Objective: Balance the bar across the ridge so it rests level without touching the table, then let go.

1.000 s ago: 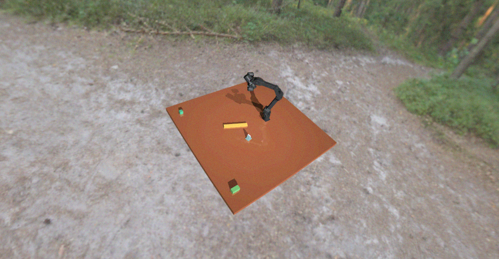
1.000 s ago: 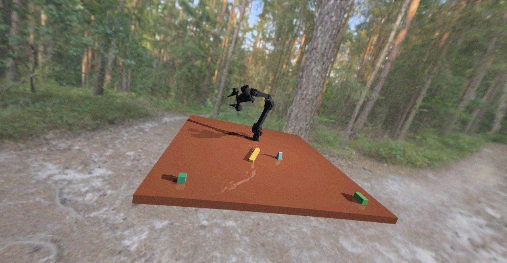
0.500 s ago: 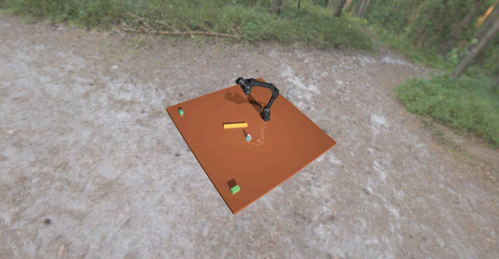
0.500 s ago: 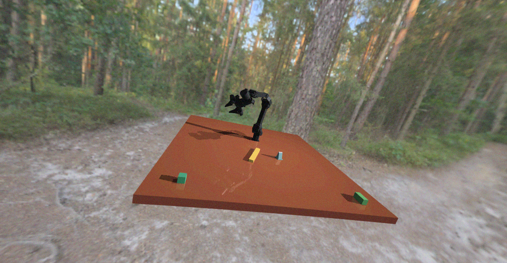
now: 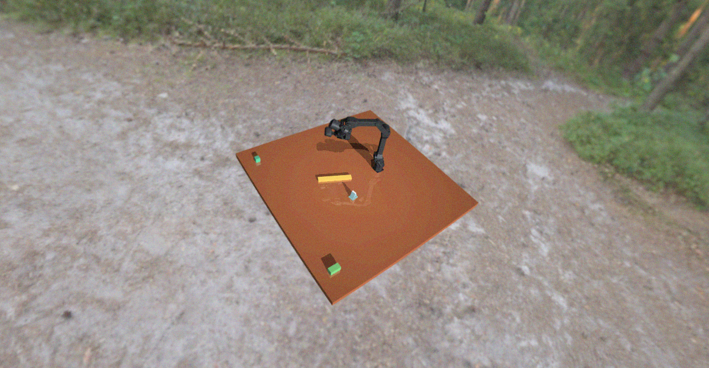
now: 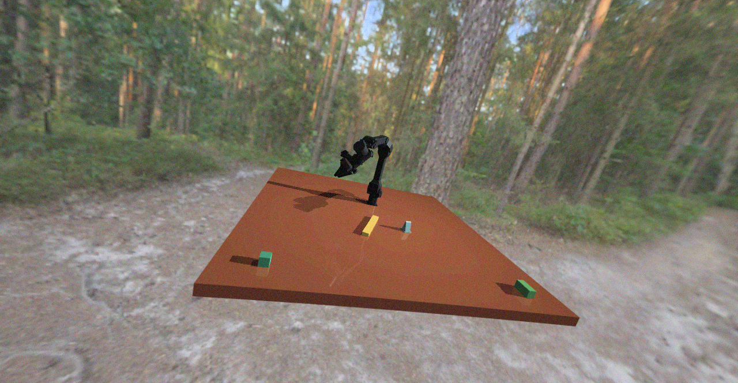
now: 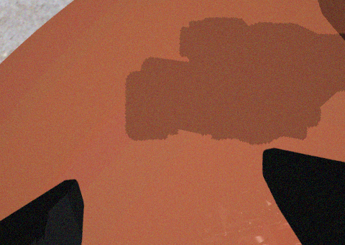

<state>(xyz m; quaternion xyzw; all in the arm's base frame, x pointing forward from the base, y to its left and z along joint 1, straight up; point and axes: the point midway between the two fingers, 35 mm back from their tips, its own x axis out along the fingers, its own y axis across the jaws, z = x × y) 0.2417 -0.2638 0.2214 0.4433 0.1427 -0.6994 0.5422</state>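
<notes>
The yellow bar is 21 cm to the left of my gripper tip, 19 cm below it and 10 cm ahead of it. From my gripper tip the other things lie so: green block: 79 cm to the left, 50 cm ahead, 18 cm below; green cube: 50 cm ahead, 21 cm to the right, 18 cm below.
</notes>
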